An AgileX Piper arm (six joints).
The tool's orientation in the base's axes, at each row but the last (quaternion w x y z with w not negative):
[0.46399, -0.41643, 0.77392, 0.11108]
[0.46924, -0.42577, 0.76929, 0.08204]
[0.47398, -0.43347, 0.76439, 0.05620]
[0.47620, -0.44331, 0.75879, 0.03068]
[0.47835, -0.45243, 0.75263, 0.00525]
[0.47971, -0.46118, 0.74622, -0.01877]
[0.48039, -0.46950, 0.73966, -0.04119]
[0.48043, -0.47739, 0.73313, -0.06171]
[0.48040, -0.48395, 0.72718, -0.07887]
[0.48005, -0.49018, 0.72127, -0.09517]
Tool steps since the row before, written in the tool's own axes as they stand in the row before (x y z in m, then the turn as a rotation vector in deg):
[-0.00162, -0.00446, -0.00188, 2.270, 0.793, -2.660]
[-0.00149, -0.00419, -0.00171, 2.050, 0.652, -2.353]
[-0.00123, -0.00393, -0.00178, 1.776, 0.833, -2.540]
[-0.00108, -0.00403, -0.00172, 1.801, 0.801, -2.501]
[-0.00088, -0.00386, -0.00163, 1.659, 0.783, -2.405]
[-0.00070, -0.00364, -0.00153, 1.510, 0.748, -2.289]
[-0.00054, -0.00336, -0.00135, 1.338, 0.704, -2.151]
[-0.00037, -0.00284, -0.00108, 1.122, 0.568, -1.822]
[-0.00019, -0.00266, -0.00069, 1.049, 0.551, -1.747]
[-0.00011, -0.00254, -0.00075, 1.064, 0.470, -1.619]
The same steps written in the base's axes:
[0.00252, -0.00298, 0.00329, -2.762, -2.216, -0.561]
[0.00225, -0.00265, 0.00326, -2.416, -2.015, -0.516]
[0.00183, -0.00256, 0.00320, -2.624, -1.830, -0.261]
[0.00180, -0.00255, 0.00326, -2.578, -1.847, -0.289]
[0.00160, -0.00240, 0.00316, -2.478, -1.719, -0.231]
[0.00140, -0.00223, 0.00303, -2.352, -1.586, -0.173]
[0.00124, -0.00200, 0.00281, -2.203, -1.430, -0.109]
[0.00103, -0.00164, 0.00237, -1.847, -1.218, -0.069]
[0.00115, -0.00147, 0.00202, -1.773, -1.144, -0.053]
[0.00098, -0.00144, 0.00200, -1.624, -1.154, -0.080]

